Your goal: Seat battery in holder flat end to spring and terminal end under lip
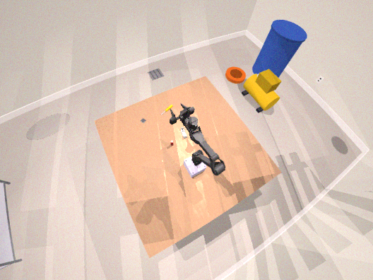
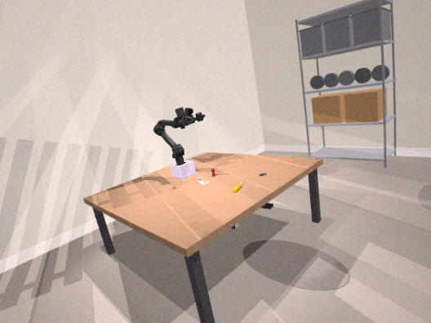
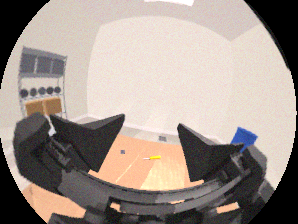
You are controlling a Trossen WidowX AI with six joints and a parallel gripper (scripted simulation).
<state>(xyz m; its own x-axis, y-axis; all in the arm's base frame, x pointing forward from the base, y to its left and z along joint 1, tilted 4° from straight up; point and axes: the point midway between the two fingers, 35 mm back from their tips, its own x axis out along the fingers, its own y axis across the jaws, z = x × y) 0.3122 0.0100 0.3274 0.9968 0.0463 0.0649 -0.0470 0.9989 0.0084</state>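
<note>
The battery is 42 cm below my gripper tip, 7 cm to the left of it and 6 cm behind it. The rest, counted from my gripper tip: small dark square 46 cm below, 30 cm ahead, 19 cm to the left; then yellow screwdriver 45 cm below, 29 cm ahead, 6 cm to the right.
</note>
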